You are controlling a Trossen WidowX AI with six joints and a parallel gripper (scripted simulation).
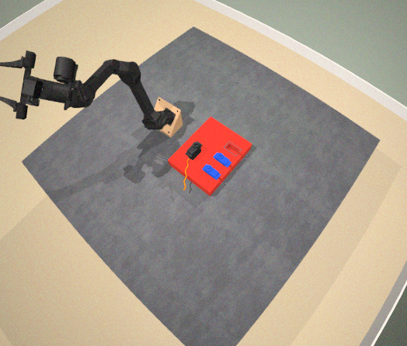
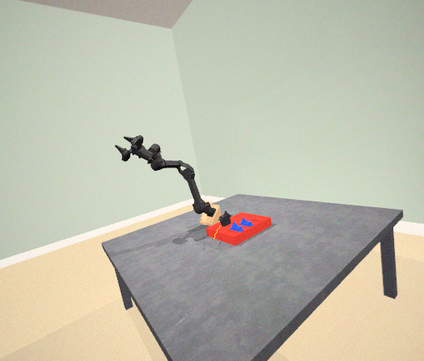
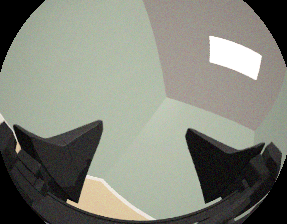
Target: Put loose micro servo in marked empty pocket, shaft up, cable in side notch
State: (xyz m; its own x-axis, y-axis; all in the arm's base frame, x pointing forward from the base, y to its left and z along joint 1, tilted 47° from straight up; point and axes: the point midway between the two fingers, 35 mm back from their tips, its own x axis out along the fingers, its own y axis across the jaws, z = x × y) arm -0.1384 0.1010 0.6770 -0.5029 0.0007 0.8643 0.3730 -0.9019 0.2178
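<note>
The red deck lies 350 mm ahead of my gripper tip, 440 mm to the left of it and 610 mm below it.
</note>
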